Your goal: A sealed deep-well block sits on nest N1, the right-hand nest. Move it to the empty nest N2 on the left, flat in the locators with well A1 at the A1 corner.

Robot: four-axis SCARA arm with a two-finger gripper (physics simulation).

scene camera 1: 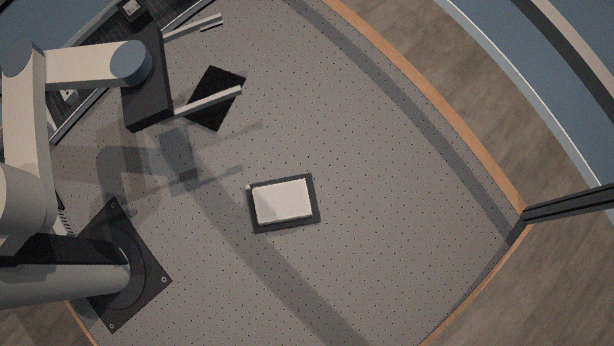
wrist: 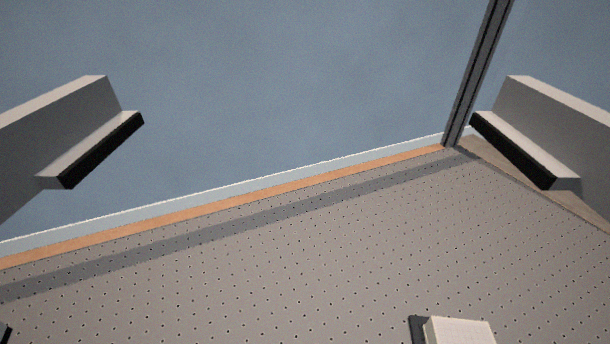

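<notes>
The sealed deep-well block is white and lies on the dark nest N1, near the middle of the scene view and at the bottom edge of the wrist view. A small light mark shows at the nest's upper left corner in the scene view. The black nest N2 is bare where it shows, up and left of N1; one finger crosses over it and hides part. My gripper is wide open and empty, raised above the table on N2's side, away from the block.
The arm's round base plate stands at the lower left. A black box is at the upper left, partly beside the gripper body. A dark frame post stands at the table's far corner. Orange edging borders the perforated table.
</notes>
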